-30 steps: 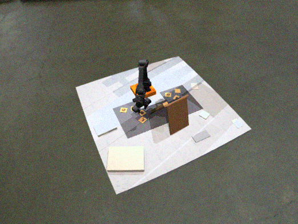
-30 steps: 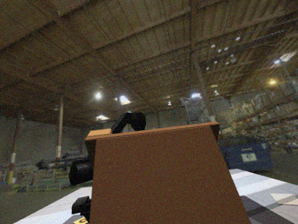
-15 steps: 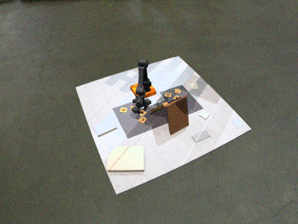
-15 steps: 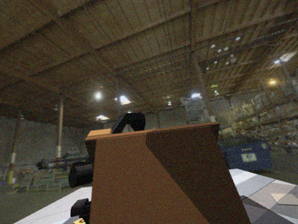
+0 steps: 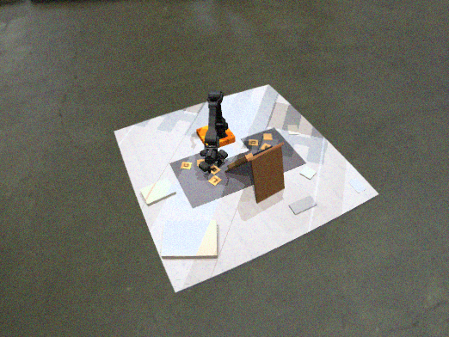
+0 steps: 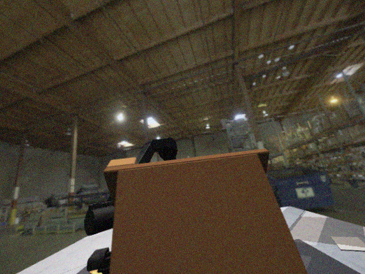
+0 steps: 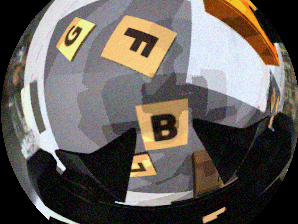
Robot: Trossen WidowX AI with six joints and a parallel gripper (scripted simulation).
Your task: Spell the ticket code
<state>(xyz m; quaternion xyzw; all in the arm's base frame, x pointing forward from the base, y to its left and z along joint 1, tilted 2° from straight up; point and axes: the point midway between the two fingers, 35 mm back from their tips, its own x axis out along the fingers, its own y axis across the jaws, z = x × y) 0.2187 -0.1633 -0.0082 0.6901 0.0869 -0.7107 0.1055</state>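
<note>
Right now my gripper tip is 150 mm to the right of the dark mat and 20 mm past it. Also, from my gripper tip: grey plate: 470 mm ahead, 320 mm to the left; white ticket: 210 mm to the left, 80 mm ahead, 80 mm above.
</note>
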